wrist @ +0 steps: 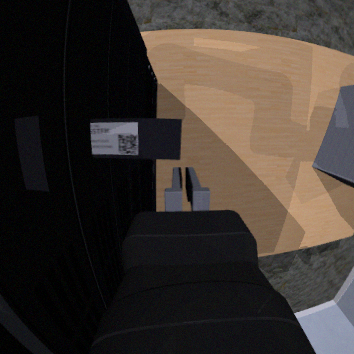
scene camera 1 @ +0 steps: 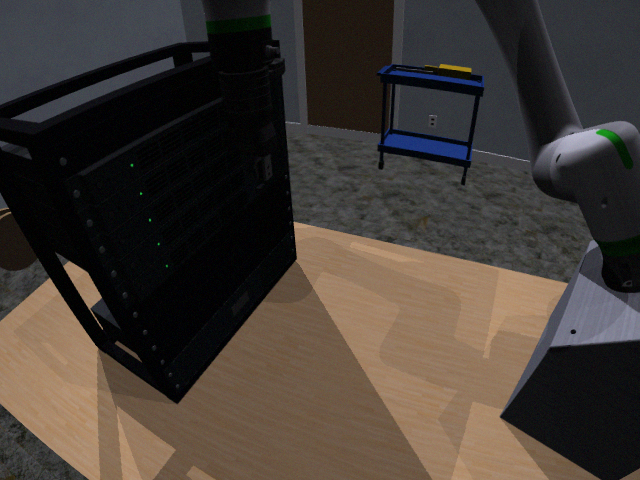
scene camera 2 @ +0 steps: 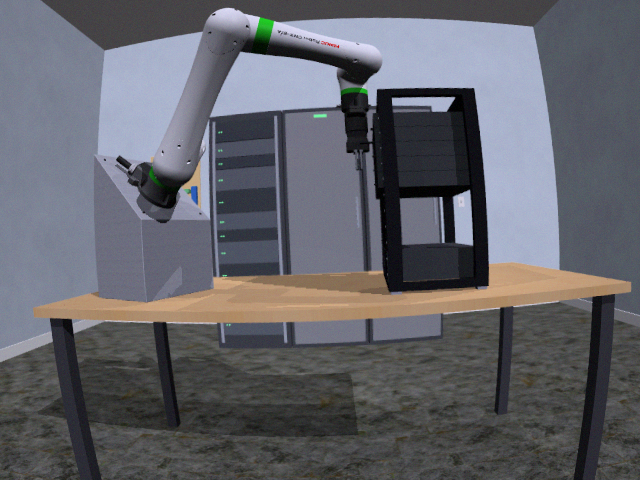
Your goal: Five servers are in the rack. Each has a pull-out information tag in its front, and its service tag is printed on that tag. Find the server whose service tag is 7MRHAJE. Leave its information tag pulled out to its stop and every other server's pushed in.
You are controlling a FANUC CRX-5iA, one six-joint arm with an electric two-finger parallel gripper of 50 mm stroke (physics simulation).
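Where they show: gripper, fingertip midpoint: [wrist: 182, 176] [scene camera 1: 264, 177] [scene camera 2: 359, 169]; arm's base, link origin: [scene camera 2: 156, 194].
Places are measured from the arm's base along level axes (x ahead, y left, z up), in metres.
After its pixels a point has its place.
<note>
The black rack [scene camera 1: 206, 289] {x 0.778, y -0.025, z -0.141 m} [scene camera 2: 480, 206] {x 0.926, y -0.429, z -0.100 m} [wrist: 30, 250] holds five servers, stacked in its upper part. The second server's information tag [scene camera 2: 370, 142] {x 0.688, y -0.197, z 0.120 m} [wrist: 160, 139] {x 0.666, y -0.185, z 0.121 m} sticks out of the front. Its white label [wrist: 114, 138] {x 0.688, y -0.193, z 0.121 m} faces the wrist camera; the left of its print is cut off, and the visible end looks like "STFM", small and blurred. The top server's tag front [wrist: 32, 153] looks pushed in; the lower ones are hidden or too dark to judge. My gripper [scene camera 1: 262, 181] {x 0.666, y -0.138, z 0.041 m} [scene camera 2: 358, 167] {x 0.666, y -0.138, z 0.041 m} [wrist: 182, 176] {x 0.666, y -0.138, z 0.041 m} points down close before the rack front, shut and empty, a narrow gap between its fingers, beside the pulled-out tag.
The rack stands on the wooden table [scene camera 1: 361, 413] {x 0.466, y 0.098, z -0.334 m} [scene camera 2: 330, 313] {x 0.470, y -0.456, z -0.345 m}. The grey robot pedestal [scene camera 1: 573, 403] {x 0.114, y 0.149, z -0.179 m} [scene camera 2: 118, 253] {x -0.114, y -0.113, z -0.187 m} is at the table's other end. A blue cart [scene camera 1: 431, 149] and a brown door [scene camera 1: 346, 67] are beyond the table. Tall grey cabinets [scene camera 2: 325, 206] stand behind it.
</note>
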